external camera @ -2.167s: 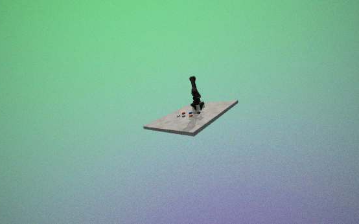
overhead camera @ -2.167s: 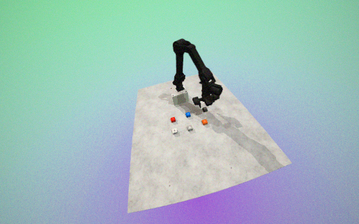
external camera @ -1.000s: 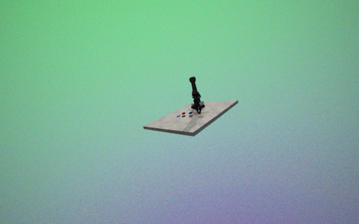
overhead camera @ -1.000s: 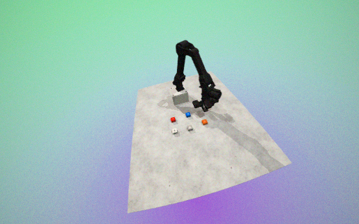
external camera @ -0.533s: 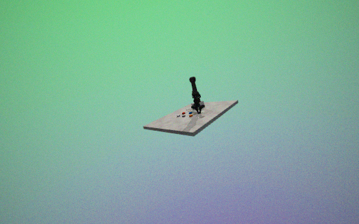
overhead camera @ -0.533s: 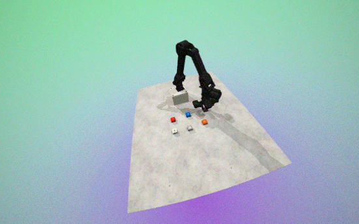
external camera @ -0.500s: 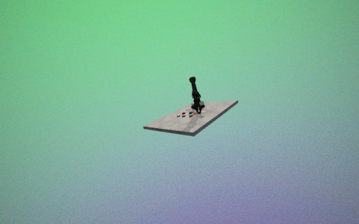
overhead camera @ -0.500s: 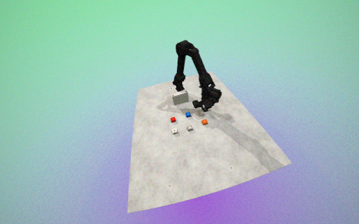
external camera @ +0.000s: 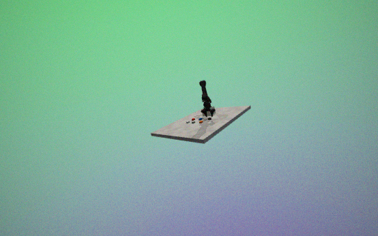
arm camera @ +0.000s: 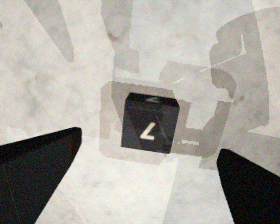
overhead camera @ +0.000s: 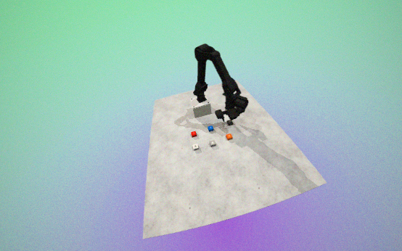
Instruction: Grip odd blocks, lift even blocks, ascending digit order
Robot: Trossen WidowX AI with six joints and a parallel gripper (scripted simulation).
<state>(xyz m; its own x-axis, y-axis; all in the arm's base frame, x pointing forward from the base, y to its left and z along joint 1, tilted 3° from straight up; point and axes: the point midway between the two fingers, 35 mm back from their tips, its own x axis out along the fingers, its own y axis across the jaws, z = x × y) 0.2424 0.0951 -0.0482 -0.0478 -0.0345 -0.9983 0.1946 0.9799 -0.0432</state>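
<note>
Now: the black block 10 mm ahead of my gripper tip and 20 mm below it. The rest, counted from my gripper tip: orange block 110 mm ahead, 70 mm to the right, 20 mm below; grey block 100 mm ahead, 190 mm to the right, 20 mm below; blue block 20 mm behind, 140 mm to the right, 20 mm below.
</note>
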